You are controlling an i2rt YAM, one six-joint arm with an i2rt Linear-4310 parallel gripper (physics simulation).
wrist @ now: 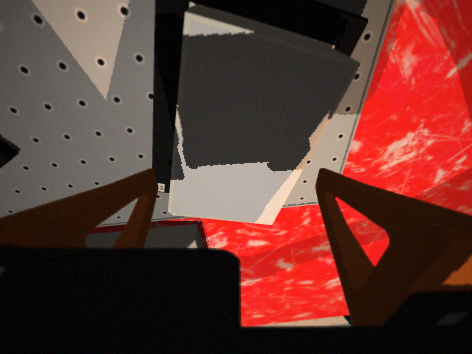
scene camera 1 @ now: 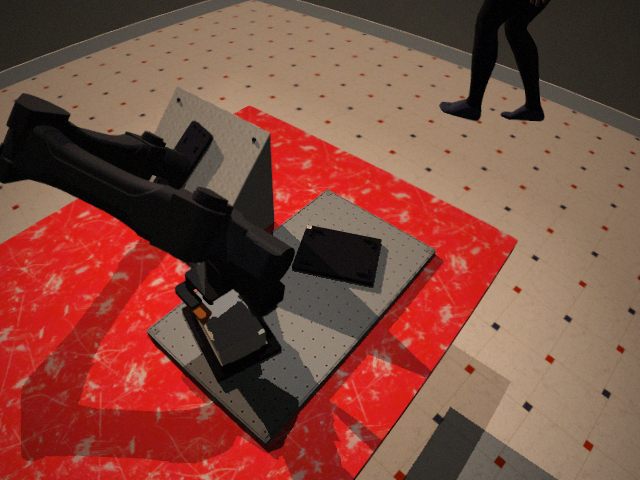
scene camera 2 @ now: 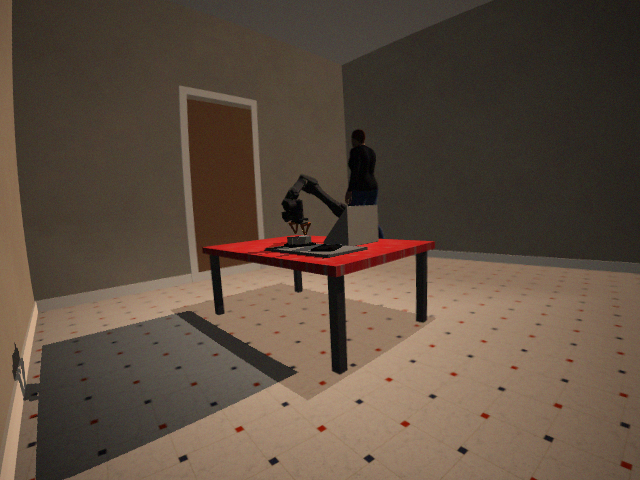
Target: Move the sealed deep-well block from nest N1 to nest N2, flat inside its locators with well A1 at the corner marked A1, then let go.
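Seen in the pictures: gripper, fingertip midpoint: (wrist: 236,177) (scene camera 1: 225,306) (scene camera 2: 300,234); arm's base, link origin: (scene camera 1: 179,167) (scene camera 2: 352,223).
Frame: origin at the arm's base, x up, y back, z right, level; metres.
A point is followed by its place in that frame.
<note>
The sealed deep-well block (scene camera 1: 235,330) {x -0.059, y -0.368, z 0.126 m} (scene camera 2: 298,240) {x -0.077, y -0.363, z 0.083 m} (wrist: 250,110) {x -0.059, y -0.362, z 0.121 m}, a grey box with a pale sunlit patch on top, sits in the black nest N1 (scene camera 1: 258,357) {x -0.101, y -0.413, z 0.117 m} (wrist: 162,125) {x -0.101, y -0.331, z 0.064 m}. A small white tag (wrist: 161,187) {x -0.101, y -0.269, z 0.054 m} shows at this nest's corner in the wrist view; its lettering is not readable. The flat black nest N2 (scene camera 1: 336,255) {x -0.101, y -0.338, z -0.143 m} (scene camera 2: 326,247) {x -0.101, y -0.355, z -0.173 m} holds no block and has a pale tag at one corner. My gripper (scene camera 2: 300,233) {x -0.048, y -0.326, z 0.115 m} (wrist: 236,177) {x -0.048, y -0.326, z 0.115 m} is wide open above the block, its orange-brown fingers apart to either side of the block's near end. In scene camera 1 the arm hides one finger.
Both nests stand on a grey perforated plate (scene camera 1: 330,330) {x -0.113, y -0.451, z -0.016 m} on the red table (scene camera 1: 413,217) {x -0.126, y -0.360, z -0.379 m} (scene camera 2: 392,250) {x -0.126, y -0.125, z -0.423 m}. A tall pale wedge-shaped stand (scene camera 1: 235,155) {x 0.058, y -0.115, z -0.071 m} (scene camera 2: 362,224) {x -0.005, y -0.025, z -0.111 m} rises beside the plate, near the arm (scene camera 1: 129,191) {x 0.243, y -0.315, z 0.196 m}. A person (scene camera 1: 488,56) (scene camera 2: 363,167) stands beyond the table.
</note>
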